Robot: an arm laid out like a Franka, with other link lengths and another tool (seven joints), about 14 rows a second.
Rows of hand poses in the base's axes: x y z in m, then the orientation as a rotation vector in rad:
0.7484 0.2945 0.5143 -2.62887 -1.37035 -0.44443
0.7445 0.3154 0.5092 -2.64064 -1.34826 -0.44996
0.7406 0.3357 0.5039 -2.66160 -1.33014 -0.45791
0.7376 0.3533 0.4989 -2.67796 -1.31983 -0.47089
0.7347 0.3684 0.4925 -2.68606 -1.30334 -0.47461
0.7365 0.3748 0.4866 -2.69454 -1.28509 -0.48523
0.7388 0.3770 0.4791 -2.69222 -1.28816 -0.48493
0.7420 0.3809 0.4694 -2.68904 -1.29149 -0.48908
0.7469 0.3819 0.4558 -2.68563 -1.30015 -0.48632
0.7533 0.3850 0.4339 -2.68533 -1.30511 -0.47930
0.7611 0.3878 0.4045 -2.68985 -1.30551 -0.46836
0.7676 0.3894 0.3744 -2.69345 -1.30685 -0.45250
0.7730 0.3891 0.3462 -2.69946 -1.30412 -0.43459
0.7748 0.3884 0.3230 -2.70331 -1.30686 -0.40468
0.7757 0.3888 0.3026 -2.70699 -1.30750 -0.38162
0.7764 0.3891 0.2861 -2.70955 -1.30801 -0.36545
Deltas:
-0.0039 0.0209 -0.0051 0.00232 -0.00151 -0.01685
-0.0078 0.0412 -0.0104 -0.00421 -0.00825 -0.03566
-0.0108 0.0588 -0.0154 -0.01008 -0.01886 -0.04873
-0.0137 0.0739 -0.0218 -0.00825 -0.01970 -0.06095
-0.0119 0.0803 -0.0277 -0.00486 -0.02476 -0.07473
-0.0096 0.0825 -0.0352 -0.00446 -0.02461 -0.07215
-0.0064 0.0864 -0.0449 -0.00276 -0.02715 -0.06937
-0.0015 0.0874 -0.0585 -0.00448 -0.02640 -0.06323
0.0049 0.0905 -0.0804 -0.00769 -0.02294 -0.06004
0.0127 0.0933 -0.1098 -0.01331 -0.01727 -0.06096
0.0192 0.0949 -0.1399 -0.01953 -0.00843 -0.06068
0.0246 0.0946 -0.1681 -0.02623 0.00194 -0.06341
0.0264 0.0939 -0.1913 -0.03607 0.01922 -0.06163
0.0273 0.0943 -0.2117 -0.04371 0.03260 -0.06135
0.0280 0.0946 -0.2282 -0.04917 0.04191 -0.06112

